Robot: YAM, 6 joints.
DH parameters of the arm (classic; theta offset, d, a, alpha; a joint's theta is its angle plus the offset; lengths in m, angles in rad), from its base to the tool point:
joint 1: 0 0.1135 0.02 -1.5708
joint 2: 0 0 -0.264 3.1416
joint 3: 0.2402 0 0.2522 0
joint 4: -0.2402 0 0.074 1.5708
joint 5: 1.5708 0 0 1.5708
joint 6: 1.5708 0.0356 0 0
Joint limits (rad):
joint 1: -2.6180..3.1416
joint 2: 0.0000..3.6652
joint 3: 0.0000..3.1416
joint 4: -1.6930..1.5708
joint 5: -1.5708..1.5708
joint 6: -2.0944..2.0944
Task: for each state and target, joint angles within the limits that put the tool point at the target. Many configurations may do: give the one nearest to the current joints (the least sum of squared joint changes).
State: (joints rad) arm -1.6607 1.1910 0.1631 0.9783 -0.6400 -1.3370
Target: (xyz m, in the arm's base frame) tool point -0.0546 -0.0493 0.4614
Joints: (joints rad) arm -2.5148 0.6272 0.7464 1.1642 -0.2238 -1.3370
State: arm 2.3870 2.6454 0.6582 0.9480 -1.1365 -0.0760
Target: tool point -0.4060 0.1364 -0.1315
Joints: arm 2.7476 2.9511 1.4266 0.9197 -0.9971 -0.0760
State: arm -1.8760 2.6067 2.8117 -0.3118 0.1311 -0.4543
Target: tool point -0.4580 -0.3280 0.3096
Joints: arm -2.5084 2.4860 2.5912 -0.5841 0.1860 -0.4543
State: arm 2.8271 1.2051 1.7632 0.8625 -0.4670 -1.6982
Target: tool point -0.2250 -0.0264 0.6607
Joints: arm 3.1416 1.6198 2.2259 0.7074 -0.8353 -1.6982
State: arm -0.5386 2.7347 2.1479 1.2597 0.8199 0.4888
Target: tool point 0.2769 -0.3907 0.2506
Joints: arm -0.8928 2.2955 1.5233 1.5708 0.9724 0.4888
